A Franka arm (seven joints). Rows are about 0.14 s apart.
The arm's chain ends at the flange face. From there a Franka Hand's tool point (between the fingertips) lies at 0.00 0.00 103.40 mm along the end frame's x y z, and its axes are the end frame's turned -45 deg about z.
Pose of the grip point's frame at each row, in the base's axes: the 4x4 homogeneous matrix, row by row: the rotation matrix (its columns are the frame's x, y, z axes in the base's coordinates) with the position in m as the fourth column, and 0 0 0 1 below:
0.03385 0.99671 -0.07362 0.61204; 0.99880 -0.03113 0.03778 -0.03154; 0.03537 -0.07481 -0.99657 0.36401; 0 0 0 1
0.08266 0.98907 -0.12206 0.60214; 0.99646 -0.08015 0.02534 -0.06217; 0.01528 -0.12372 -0.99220 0.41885; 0 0 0 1
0.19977 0.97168 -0.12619 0.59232; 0.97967 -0.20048 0.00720 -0.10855; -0.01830 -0.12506 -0.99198 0.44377; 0 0 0 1
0.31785 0.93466 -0.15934 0.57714; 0.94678 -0.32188 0.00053 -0.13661; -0.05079 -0.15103 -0.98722 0.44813; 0 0 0 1
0.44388 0.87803 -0.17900 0.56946; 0.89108 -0.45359 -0.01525 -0.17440; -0.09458 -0.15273 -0.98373 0.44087; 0 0 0 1
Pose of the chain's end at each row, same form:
0.72872 0.68084 -0.07362 0.61965; 0.68425 -0.72827 0.03778 -0.03545; -0.02789 -0.07791 -0.99657 0.46706; 0 0 0 1
0.75783 0.64093 -0.12206 0.61476; 0.64793 -0.76128 0.02534 -0.06479; -0.07668 -0.09829 -0.99220 0.52144; 0 0 0 1
0.82834 0.54582 -0.12619 0.60537; 0.55097 -0.83449 0.00720 -0.10929; -0.10137 -0.07549 -0.99198 0.54634; 0 0 0 1
0.88566 0.43615 -0.15934 0.59362; 0.44187 -0.89708 0.00053 -0.13666; -0.14271 -0.07088 -0.98722 0.55021; 0 0 0 1
0.93473 0.30699 -0.17900 0.58797; 0.30935 -0.95083 -0.01525 -0.17282; -0.17487 -0.04112 -0.98373 0.54259; 0 0 0 1

